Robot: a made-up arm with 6 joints.
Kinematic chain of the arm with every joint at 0, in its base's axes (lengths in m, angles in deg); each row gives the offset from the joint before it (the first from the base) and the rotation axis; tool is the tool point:
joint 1: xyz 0 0 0.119 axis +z
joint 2: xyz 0 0.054 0 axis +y
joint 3: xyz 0 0 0.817 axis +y
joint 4: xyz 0 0 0.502 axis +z
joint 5: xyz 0 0 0 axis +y
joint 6: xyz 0 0 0.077 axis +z
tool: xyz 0 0 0
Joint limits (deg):
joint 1: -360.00..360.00
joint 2: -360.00..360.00
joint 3: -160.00..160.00
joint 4: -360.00..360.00
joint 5: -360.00..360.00
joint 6: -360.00..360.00
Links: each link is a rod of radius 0.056 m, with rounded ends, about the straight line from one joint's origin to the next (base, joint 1, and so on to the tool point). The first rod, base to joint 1, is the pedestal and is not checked.
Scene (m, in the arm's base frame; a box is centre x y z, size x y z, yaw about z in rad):
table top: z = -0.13
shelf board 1: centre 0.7 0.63 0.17 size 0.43 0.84 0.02 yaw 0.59
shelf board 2: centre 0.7 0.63 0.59 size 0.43 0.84 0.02 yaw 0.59
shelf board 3: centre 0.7 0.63 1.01 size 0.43 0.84 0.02 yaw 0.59
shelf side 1: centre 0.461 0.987 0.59 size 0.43 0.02 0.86 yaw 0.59
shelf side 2: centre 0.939 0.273 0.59 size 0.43 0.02 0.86 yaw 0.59
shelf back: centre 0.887 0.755 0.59 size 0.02 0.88 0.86 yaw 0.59
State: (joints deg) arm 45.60 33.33 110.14 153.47 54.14 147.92
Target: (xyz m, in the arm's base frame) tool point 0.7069 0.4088 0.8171
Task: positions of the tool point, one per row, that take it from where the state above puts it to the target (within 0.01 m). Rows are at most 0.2 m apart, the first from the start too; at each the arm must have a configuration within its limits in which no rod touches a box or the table.
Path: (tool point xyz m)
1: 0.3972 0.5736 0.3960
2: 0.2824 0.4872 0.3952
3: 0.3958 0.4537 0.5175
4: 0.4757 0.3770 0.6616
5: 0.5023 0.2718 0.8171
6: 0.6087 0.3373 0.8259
7: 0.7069 0.4088 0.8171

